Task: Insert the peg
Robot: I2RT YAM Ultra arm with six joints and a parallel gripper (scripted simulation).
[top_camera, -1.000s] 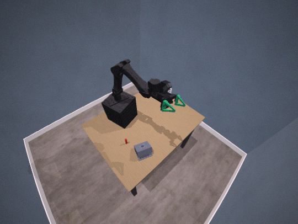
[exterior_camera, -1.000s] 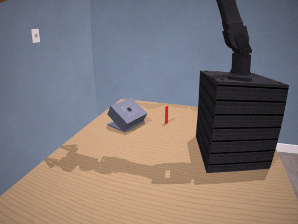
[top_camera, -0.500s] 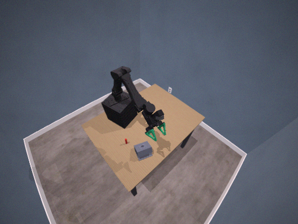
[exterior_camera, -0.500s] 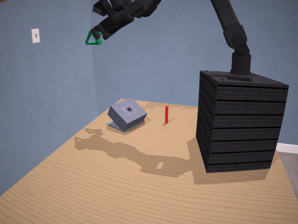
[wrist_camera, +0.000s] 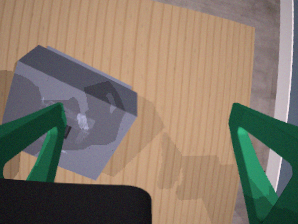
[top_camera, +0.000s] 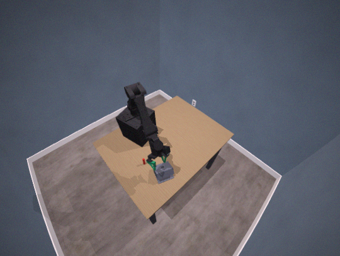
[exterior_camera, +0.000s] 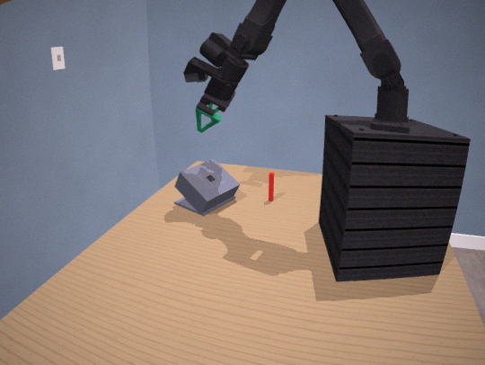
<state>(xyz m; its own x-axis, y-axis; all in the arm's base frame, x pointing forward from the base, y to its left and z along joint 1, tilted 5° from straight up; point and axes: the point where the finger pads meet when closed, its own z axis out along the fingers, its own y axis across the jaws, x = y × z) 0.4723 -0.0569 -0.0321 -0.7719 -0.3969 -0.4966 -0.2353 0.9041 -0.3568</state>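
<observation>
Right now the red peg is 170 mm behind my hand, 40 mm to the right of it and 180 mm below it.
</observation>
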